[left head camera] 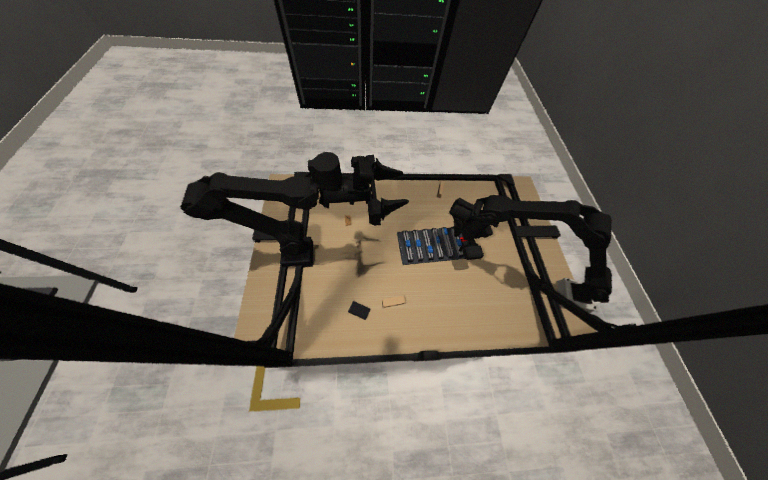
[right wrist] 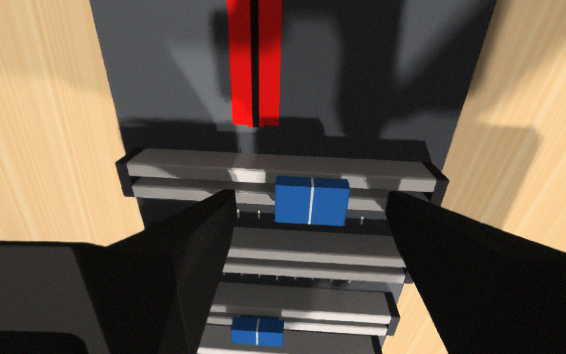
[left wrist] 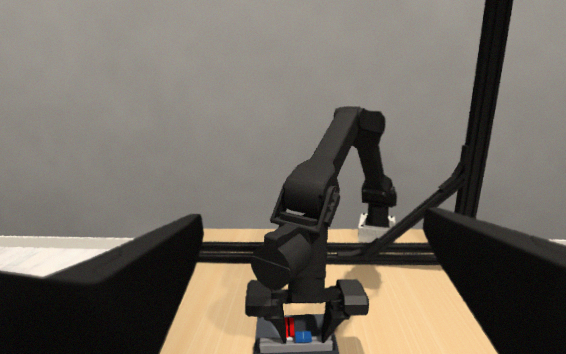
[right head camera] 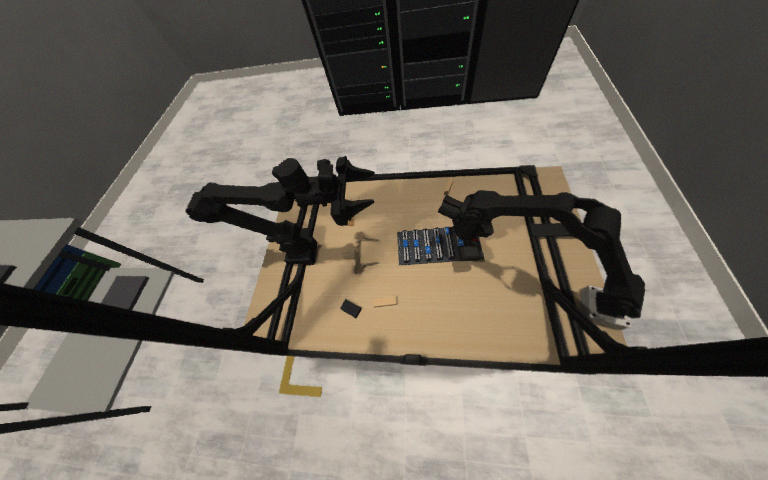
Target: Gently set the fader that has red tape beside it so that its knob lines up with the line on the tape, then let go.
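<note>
In the right wrist view, red tape with a black line lies on the dark fader board beside the nearest fader. That fader's blue knob has a white centre line, which sits to the right of the tape's black line. My right gripper is partly open over this fader, one finger on each side of the knob, with a gap on both sides. My left gripper is wide open and empty, raised above the table, left of the board.
A second blue knob sits on another fader. Further faders stand in a row at the board's left. A black block and a light wooden block lie nearer the front. Black frame rails edge the table.
</note>
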